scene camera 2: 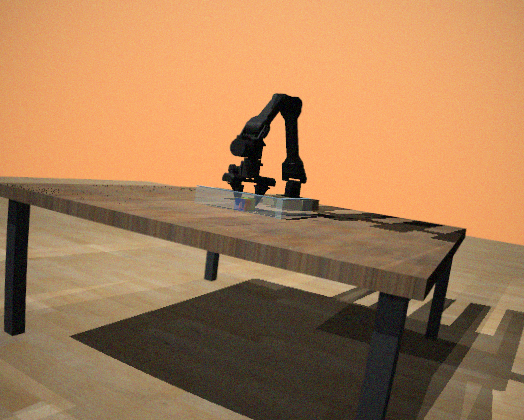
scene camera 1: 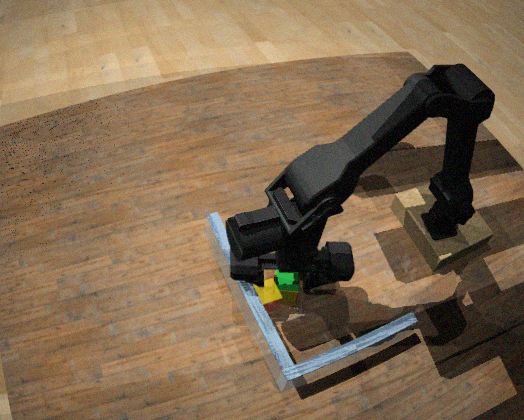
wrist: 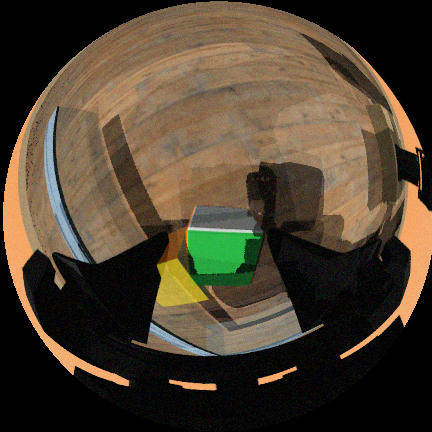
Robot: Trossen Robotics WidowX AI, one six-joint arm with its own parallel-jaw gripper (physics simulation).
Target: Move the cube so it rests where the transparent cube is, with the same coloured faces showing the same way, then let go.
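Pixels of known places: gripper, between the fingertips: (scene camera 1: 284,287) (wrist: 218,236); arm's base, origin of its link: (scene camera 2: 291,197) (scene camera 1: 439,225).
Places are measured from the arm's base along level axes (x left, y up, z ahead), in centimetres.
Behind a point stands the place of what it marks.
The solid cube (scene camera 1: 287,278) {x 4.5, y -0.2, z 33.4 cm} (scene camera 2: 248,202) (wrist: 220,252) {x 4.1, y -0.2, z 33.5 cm} stands on the table with its green face up; a yellow side shows in the first scene view, and a grey-white side in the wrist view. The transparent cube (scene camera 1: 268,292) {x 6.4, y -0.2, z 37.1 cm} (scene camera 2: 239,204) (wrist: 181,286) {x 6.2, y -0.2, z 36.4 cm} has its yellow face up and sits close beside the solid cube, toward the long wall and turned relative to it. My gripper (scene camera 1: 286,284) {x 4.6, y -2.8, z 33.5 cm} (scene camera 2: 248,199) {x 4.6, y -2.8, z 33.5 cm} (wrist: 218,236) {x 4.6, y -2.8, z 33.5 cm} is open and low, pointing down, with one finger on each side of the solid cube. In the wrist view the left finger hides part of the transparent cube.
A see-through wall with a pale blue top (scene camera 1: 265,317) {x 11.6, y 1.8, z 39.2 cm} (wrist: 60,220) runs close past the transparent cube. It meets a shorter wall (scene camera 1: 352,345) {x 19.5, y 1.9, z 27.7 cm} at a corner. The arm's base block (scene camera 1: 420,235) {x 0.7, y -1.1, z 4.7 cm} stands to the right in the first scene view. Shadows cross the table (scene camera 2: 300,240) {x 46.6, y -4.2, z 65.3 cm}.
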